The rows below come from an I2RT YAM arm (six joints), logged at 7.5 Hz.
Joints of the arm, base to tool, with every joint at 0 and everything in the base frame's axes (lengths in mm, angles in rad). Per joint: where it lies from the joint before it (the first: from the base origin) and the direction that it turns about. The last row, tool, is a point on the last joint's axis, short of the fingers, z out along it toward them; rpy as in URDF.
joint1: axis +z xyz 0 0 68
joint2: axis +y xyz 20 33.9 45.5
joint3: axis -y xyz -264 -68.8 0
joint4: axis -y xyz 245 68.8 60
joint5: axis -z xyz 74 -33.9 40.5
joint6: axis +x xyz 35.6 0 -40.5
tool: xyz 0 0 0 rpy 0 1.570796 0
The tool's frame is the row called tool.
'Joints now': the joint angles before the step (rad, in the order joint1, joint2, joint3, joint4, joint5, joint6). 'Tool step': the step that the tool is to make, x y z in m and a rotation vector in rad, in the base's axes. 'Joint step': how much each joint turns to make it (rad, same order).
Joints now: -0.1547, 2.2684, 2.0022, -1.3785, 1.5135, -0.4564
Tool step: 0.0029, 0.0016, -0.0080, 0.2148, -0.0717, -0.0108
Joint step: 0.0016, -0.0001, -0.0002, 0.0378, -0.2236, 0.0004
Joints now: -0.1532, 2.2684, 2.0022, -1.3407, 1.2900, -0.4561
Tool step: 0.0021, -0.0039, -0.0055, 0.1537, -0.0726, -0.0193
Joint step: -0.0127, -0.0001, -0.0002, 0.0374, -0.1634, 0.0107
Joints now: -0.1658, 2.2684, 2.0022, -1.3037, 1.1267, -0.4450
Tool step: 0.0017, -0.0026, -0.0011, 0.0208, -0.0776, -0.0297
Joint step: -0.0063, 0.0003, 0.0002, 0.0251, -0.0332, 0.0536
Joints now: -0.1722, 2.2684, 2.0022, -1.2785, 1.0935, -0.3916
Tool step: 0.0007, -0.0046, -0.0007, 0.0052, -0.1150, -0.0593
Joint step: -0.0108, 0.0002, 0.0003, 0.0194, -0.0237, 0.1051
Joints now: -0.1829, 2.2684, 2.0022, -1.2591, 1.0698, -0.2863
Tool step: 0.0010, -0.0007, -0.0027, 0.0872, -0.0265, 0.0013
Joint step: -0.0049, -0.0002, -0.0003, 0.0126, -0.0908, -0.0029
